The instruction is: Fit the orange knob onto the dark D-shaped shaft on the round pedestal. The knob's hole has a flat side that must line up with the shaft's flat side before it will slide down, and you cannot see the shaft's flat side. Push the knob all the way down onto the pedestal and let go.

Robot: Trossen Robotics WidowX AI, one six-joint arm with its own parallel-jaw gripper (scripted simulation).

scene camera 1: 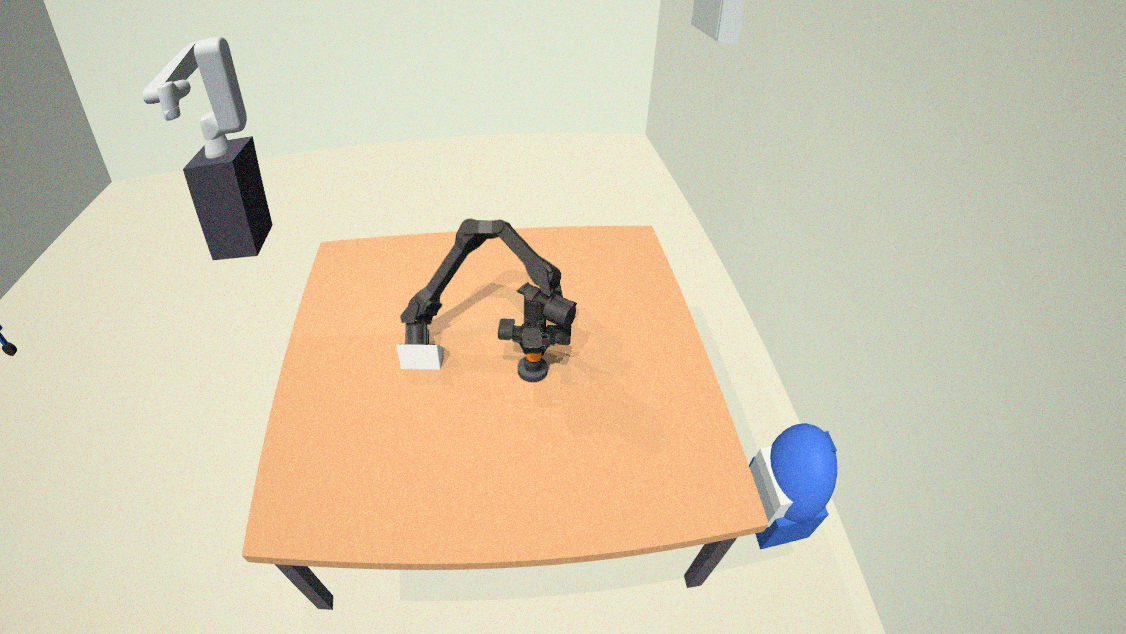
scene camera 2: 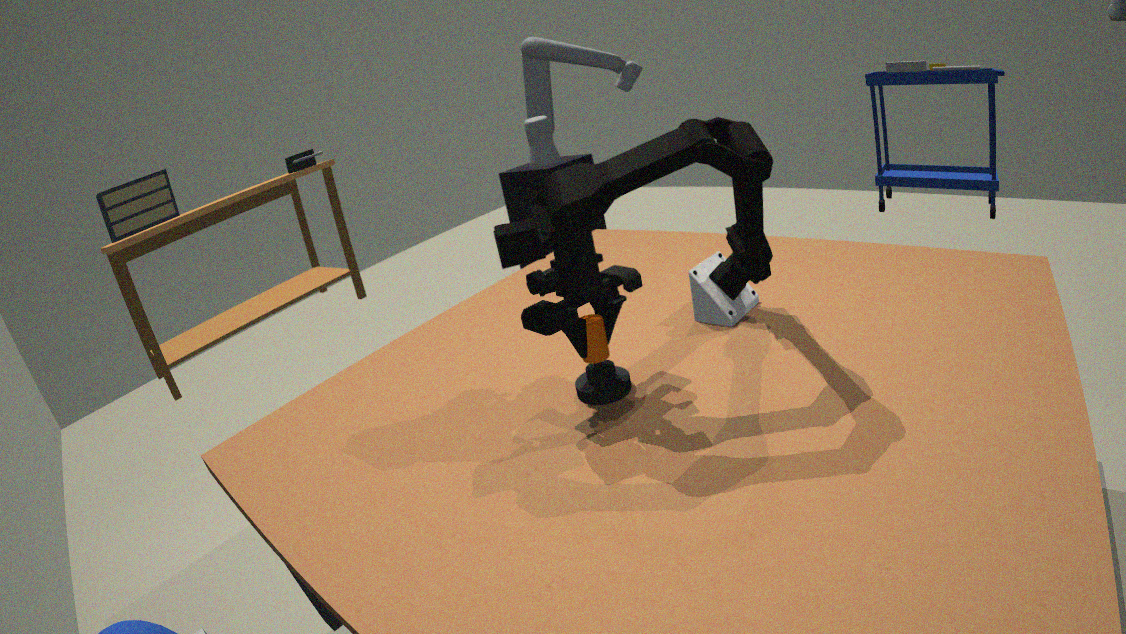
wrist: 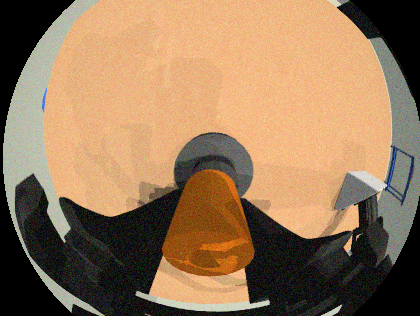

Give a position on an orange knob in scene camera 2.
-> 598, 351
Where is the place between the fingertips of the gripper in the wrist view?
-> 210, 200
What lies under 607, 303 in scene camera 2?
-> The gripper.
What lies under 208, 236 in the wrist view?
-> An orange knob.
